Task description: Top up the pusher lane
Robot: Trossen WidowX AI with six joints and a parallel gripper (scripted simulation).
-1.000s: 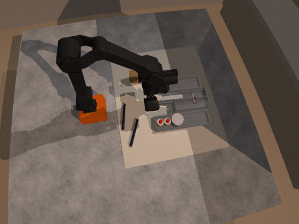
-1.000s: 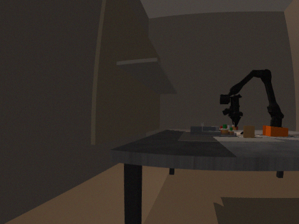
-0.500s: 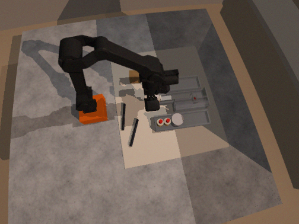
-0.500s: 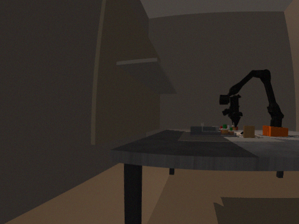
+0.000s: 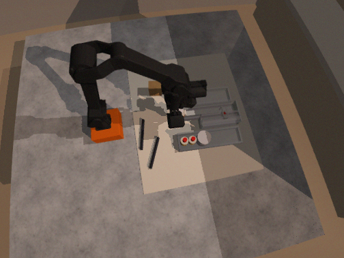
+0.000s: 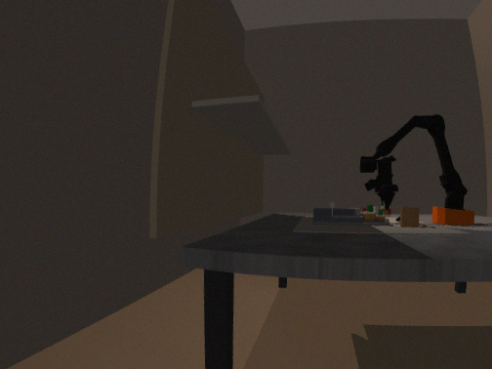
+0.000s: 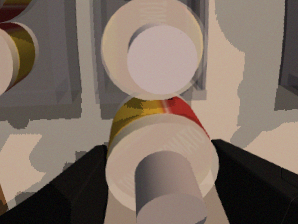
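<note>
My gripper tip is now 19 cm short of the grey lane rack, 4 cm above it and 3 cm to the left of it. The rest, counted from my gripper tip: pale pusher plate: 15 cm ahead, 3 cm to the right, 1 cm below; brown box: 14 cm to the left, 5 cm behind, 2 cm below; grey disc: 13 cm to the right, 12 cm ahead, 3 cm below.
</note>
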